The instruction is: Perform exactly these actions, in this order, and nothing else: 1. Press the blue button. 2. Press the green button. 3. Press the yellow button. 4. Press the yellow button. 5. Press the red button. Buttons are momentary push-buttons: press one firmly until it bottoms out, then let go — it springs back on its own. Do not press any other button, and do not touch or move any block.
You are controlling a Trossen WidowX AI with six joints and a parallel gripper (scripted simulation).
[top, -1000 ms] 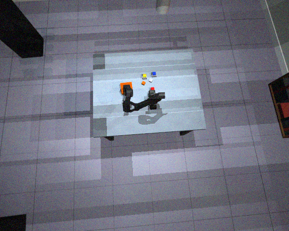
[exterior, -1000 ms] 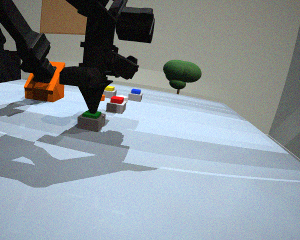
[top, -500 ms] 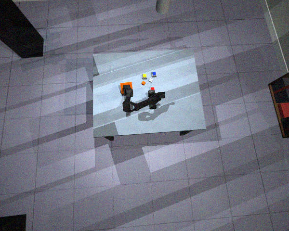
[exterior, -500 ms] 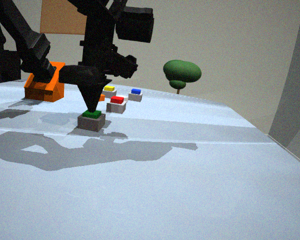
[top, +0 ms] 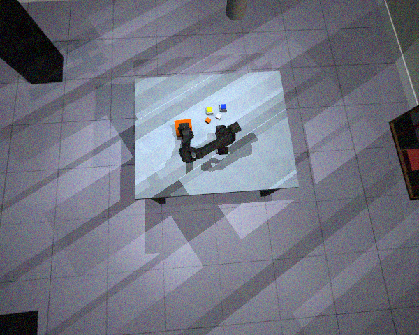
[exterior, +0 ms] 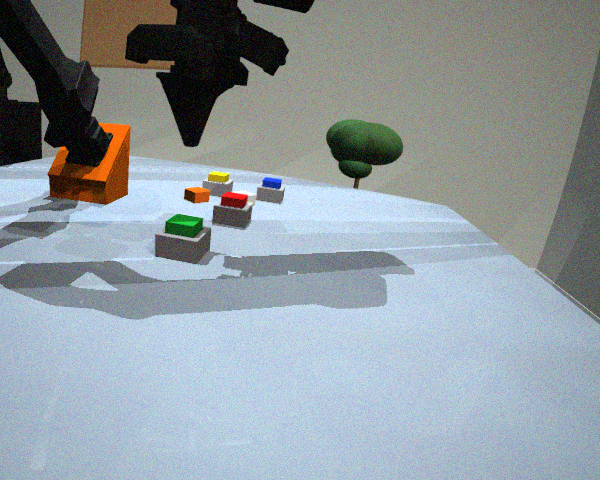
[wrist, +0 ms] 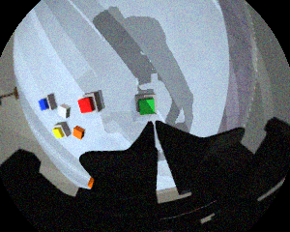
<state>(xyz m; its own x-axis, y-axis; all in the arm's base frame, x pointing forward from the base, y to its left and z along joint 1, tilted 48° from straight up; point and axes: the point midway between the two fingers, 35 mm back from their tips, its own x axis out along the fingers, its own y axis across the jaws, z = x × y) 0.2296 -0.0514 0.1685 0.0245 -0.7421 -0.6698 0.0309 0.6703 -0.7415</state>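
Now: gripper tip 300 mm to the right of the yellow button, 80 mm above it and 40 mm past it. From my gripper tip the other things lie so: green button: 80 mm below; then red button: 140 mm to the left, 80 mm below, 30 mm ahead; then small orange block: 220 mm to the left, 110 mm below, 60 mm behind.
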